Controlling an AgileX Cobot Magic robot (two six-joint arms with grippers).
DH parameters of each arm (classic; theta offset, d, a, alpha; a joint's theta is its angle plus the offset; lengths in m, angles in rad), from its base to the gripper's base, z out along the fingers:
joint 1: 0 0.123 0 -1.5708
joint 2: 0.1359 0 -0.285 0
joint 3: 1.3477 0 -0.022 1.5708
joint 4: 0 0.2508 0 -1.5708
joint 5: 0 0 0.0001 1.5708
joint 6: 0 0.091 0 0
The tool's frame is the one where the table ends.
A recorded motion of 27 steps. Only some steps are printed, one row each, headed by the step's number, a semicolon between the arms.
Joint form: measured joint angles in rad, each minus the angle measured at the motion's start. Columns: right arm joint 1, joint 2, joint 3, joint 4, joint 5, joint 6; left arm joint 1, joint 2, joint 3, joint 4, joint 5, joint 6.
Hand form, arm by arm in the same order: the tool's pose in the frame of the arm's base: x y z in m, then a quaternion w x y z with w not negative. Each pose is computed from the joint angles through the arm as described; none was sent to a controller.
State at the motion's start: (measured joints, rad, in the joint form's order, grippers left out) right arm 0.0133 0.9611 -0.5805 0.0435 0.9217 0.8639; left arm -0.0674 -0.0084 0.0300 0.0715 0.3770 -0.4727
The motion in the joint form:
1: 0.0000 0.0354 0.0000 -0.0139 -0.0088 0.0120; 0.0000 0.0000 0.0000 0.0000 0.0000 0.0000
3: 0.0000 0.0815 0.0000 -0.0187 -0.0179 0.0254; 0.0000 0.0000 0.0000 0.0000 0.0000 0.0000
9: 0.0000 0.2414 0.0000 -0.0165 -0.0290 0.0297; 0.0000 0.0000 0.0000 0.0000 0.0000 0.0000
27: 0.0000 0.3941 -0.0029 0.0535 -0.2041 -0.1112; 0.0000 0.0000 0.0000 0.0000 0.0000 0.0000
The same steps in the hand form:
1: 0.1528 0.0042 0.2348 0.14226 0.41873 0.89312 0.08221; 0.0528 -0.0012 0.1697 0.57525 -0.14384 0.79501 -0.12790
3: 0.1586 0.0039 0.2278 0.12626 0.42517 0.89327 0.07314; 0.0528 -0.0012 0.1697 0.57525 -0.14384 0.79501 -0.12790
9: 0.1742 0.0042 0.2014 0.05949 0.43190 0.89901 0.04132; 0.0528 -0.0012 0.1697 0.57525 -0.14384 0.79501 -0.12790
27: 0.2008 0.0085 0.1760 0.06499 0.39106 0.91585 0.06374; 0.0528 -0.0012 0.1697 0.57525 -0.14384 0.79501 -0.12790

